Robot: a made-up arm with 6 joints.
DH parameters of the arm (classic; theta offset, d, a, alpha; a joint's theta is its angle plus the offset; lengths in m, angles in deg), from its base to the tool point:
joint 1: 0 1 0.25 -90
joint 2: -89.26 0 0.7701 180
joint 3: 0.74 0.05 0.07 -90
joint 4: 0 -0.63 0.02 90
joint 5: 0 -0.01 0.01 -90
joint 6: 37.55 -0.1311 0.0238 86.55
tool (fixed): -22.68 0.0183 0 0
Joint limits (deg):
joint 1: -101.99..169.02
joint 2: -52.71..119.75
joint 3: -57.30..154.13
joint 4: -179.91..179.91
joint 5: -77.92..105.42
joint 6: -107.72..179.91
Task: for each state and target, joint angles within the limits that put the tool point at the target. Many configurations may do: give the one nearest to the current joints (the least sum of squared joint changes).
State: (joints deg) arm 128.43 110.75 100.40 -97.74 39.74 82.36
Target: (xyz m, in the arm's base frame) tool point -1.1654 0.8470 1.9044
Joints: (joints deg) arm 149.79 62.42 102.91 -95.27 27.99 84.74
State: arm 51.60 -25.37 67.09 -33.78 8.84 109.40
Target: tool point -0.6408 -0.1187 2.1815
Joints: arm 8.49 -52.71 52.53 -30.42 -3.62 111.63
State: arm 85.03 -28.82 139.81 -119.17 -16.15 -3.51
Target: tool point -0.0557 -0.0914 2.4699
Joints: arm 48.07 -5.76 99.83 -112.11 -40.88 -8.31
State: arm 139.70 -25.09 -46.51 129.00 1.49 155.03
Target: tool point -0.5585 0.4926 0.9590
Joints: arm 142.90 23.71 -56.54 128.87 3.39 154.92
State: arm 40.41 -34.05 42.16 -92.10 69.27 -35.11
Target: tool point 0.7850 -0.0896 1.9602
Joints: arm 8.23 -7.69 6.79 -99.33 72.21 -35.72
